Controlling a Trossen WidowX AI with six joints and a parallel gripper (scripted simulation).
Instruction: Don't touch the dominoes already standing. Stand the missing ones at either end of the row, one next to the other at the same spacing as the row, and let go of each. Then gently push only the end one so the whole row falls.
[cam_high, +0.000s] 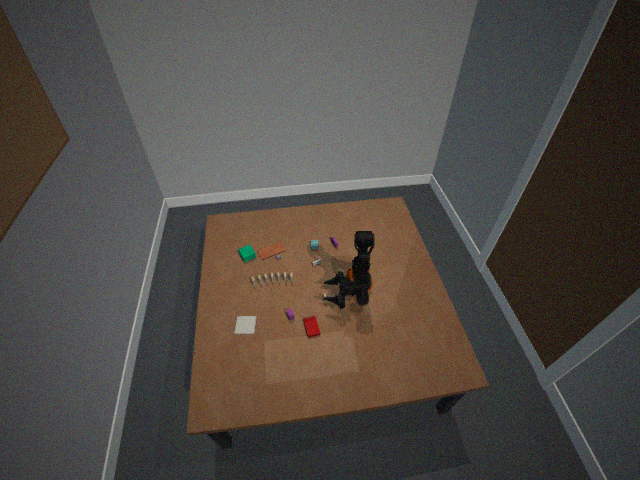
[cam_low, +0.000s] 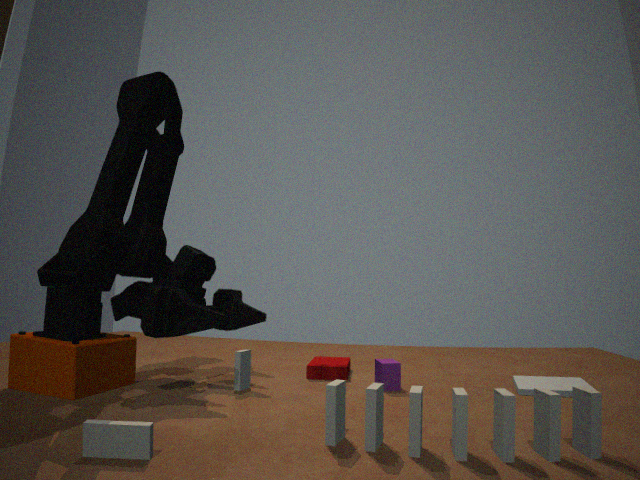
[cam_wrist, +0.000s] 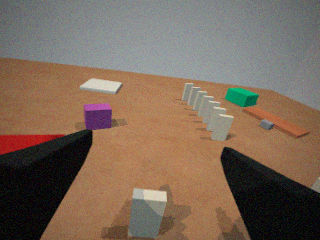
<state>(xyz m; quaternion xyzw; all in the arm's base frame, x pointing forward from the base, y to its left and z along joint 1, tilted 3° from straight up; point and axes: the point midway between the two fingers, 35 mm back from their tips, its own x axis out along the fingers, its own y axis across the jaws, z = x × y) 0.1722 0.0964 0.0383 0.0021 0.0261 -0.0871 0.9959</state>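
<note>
My gripper tip is now 380 mm to the left of the teal cube, 80 mm above it and 10 mm past it. The rest, counted from my gripper tip: small grey piece (330 mm to the right, 200 mm ahead, 80 mm below); red block (140 mm to the left, 80 mm below, 80 mm ahead); purple cube (180 mm ahead, 70 mm below, 60 mm to the left).
</note>
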